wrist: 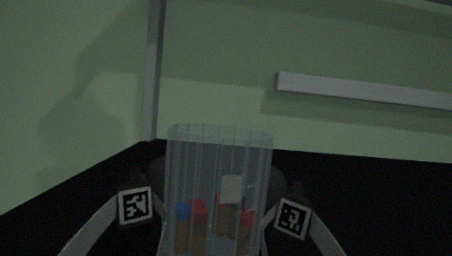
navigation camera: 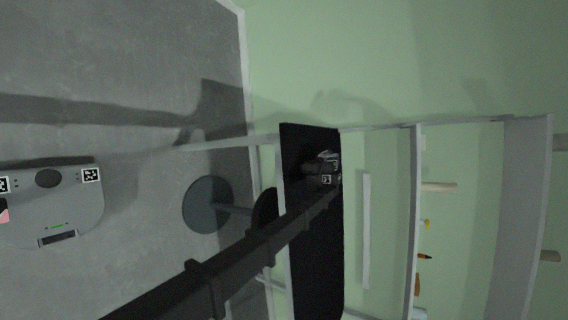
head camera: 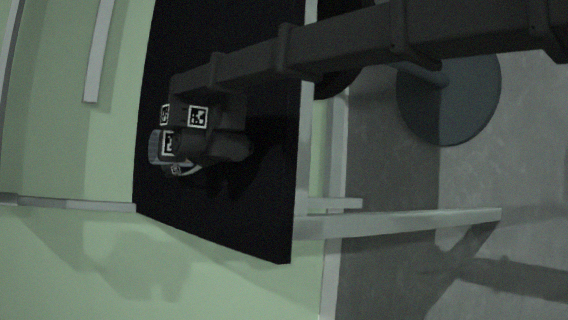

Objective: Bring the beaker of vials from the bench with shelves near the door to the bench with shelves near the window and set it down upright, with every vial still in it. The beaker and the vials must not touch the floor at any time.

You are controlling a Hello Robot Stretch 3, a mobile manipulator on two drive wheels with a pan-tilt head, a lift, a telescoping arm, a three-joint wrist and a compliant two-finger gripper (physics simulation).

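The clear beaker stands upright over the black bench top, near its back corner. Its base is cut off in the wrist view. It holds several upright brown vials, one with a blue cap and others with red caps. A white label is on its side. My gripper is shut on the beaker, one finger at each side; the pads are partly behind the glass. Whether the beaker's base touches the bench cannot be seen.
A pale rail runs along the wall behind the bench. A shelf with small items is farther up. A stool's blue-grey round base stands beside the bench, near my mobile base. Side posts border the bench.
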